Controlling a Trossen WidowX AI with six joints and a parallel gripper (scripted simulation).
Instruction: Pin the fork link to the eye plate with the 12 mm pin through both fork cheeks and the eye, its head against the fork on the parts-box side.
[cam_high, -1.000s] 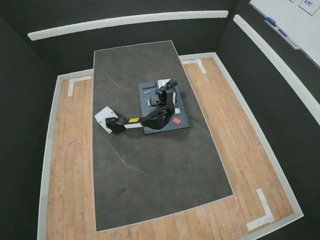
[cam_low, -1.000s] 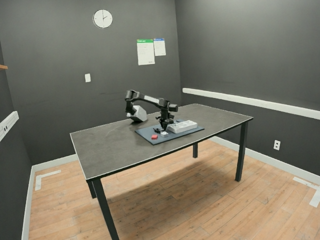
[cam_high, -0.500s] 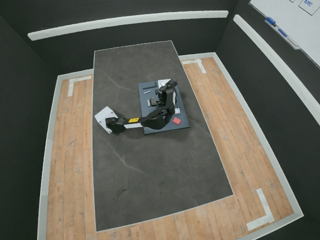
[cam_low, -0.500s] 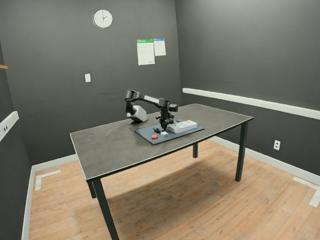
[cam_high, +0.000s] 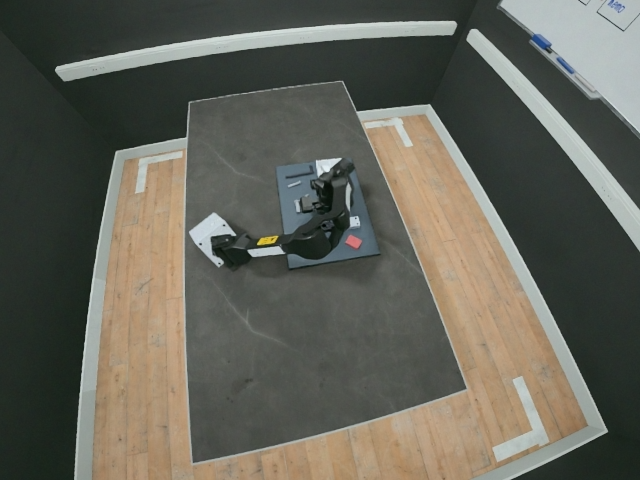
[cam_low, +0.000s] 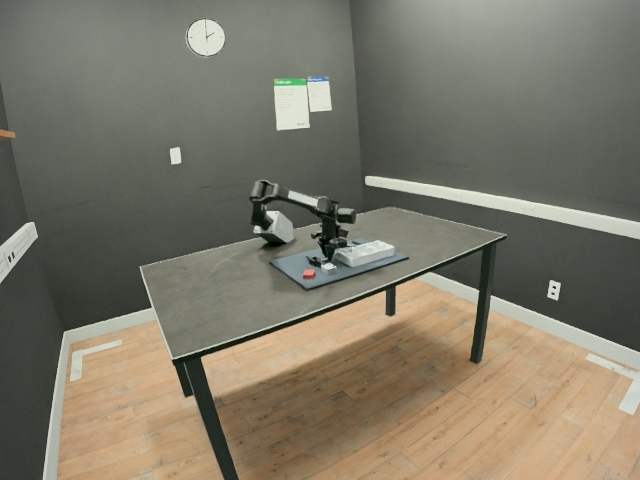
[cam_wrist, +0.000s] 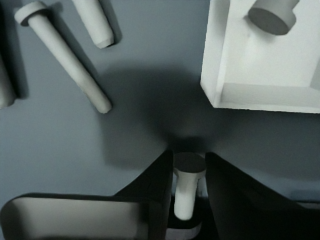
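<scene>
My hand is 60 mm to the left of the eye plate and 30 mm above it. From my hand the other things lie so: white parts box: 120 mm to the left, 90 mm ahead, 30 mm below; grey block: 80 mm to the right, 80 mm ahead, 20 mm below; blue-grey mat: 50 mm below, 40 mm to the left, 10 mm ahead.
</scene>
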